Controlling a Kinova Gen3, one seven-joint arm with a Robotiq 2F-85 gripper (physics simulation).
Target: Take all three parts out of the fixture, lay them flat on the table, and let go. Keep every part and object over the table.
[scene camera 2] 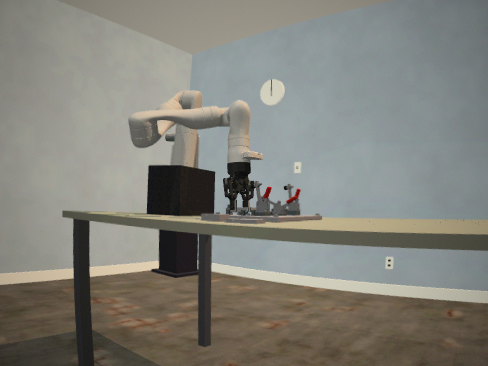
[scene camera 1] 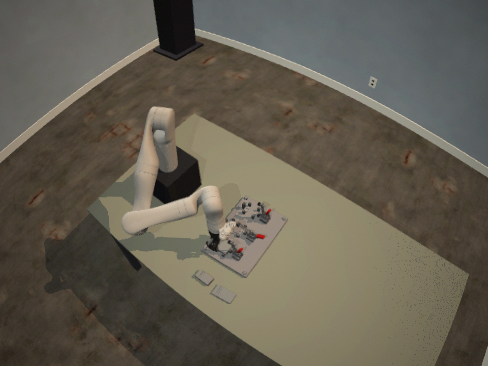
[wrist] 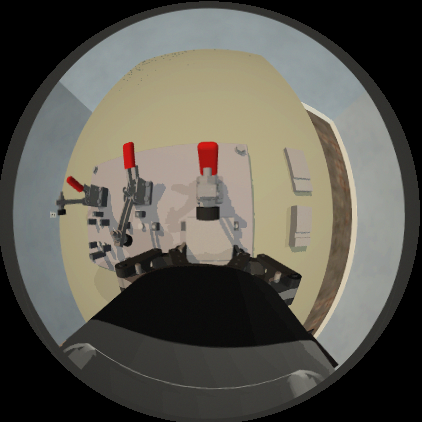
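Pixels of known places: gripper, fingertip midpoint: (scene camera 2: pixel 239 212) (scene camera 1: pixel 221 245) (wrist: pixel 209 250); arm's base, link origin: (scene camera 2: pixel 182 168) (scene camera 1: pixel 168 164).
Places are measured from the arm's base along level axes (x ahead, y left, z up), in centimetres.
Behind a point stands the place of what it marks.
Observation:
Two flat grey parts lie on the table beside the fixture: one (scene camera 1: pixel 203 277) {x 43.1, y -25.2, z -17.3 cm} (wrist: pixel 301 226) {x 42.9, y -24.1, z -17.2 cm} near its corner, the other (scene camera 1: pixel 223 294) {x 54.3, y -25.5, z -18.2 cm} (wrist: pixel 298 170) {x 53.5, y -24.5, z -18.2 cm} farther along. The third part (wrist: pixel 210 241) {x 40.1, y -8.7, z -15.3 cm}, a pale grey block, is at the end station of the fixture board (scene camera 1: pixel 262 252) {x 54.3, y 0.2, z -17.8 cm} (scene camera 2: pixel 310 217) {x 53.9, y 10.1, z -18.3 cm} (wrist: pixel 170 160) {x 51.7, y -1.0, z -17.7 cm}. My gripper (scene camera 1: pixel 214 246) {x 38.6, y -8.7, z -16.8 cm} (scene camera 2: pixel 239 210) {x 38.6, y -8.7, z -16.8 cm} (wrist: pixel 209 250) {x 38.6, y -8.7, z -16.8 cm} points down over it, with its fingers against both sides, shut on it. The black pad (wrist: pixel 207 213) {x 43.3, y -8.3, z -7.7 cm} of that station's clamp shows at the part's far edge. Whether the part is raised off its seat cannot be told.
The end clamp's red handle (scene camera 1: pixel 240 250) {x 49.1, y -8.2, z -9.0 cm} (wrist: pixel 207 157) {x 48.2, y -7.7, z -9.9 cm} stands just beyond the part. The middle clamp's red handle (scene camera 1: pixel 260 236) {x 50.4, y 3.4, z -12.1 cm} (wrist: pixel 128 155) {x 50.1, y 3.2, z -12.1 cm} and the far clamp's red handle (scene camera 1: pixel 268 212) {x 46.6, y 13.5, z -9.3 cm} (wrist: pixel 75 183) {x 46.0, y 13.3, z -10.0 cm} stand beside it. The table edge runs beyond the two loose parts.

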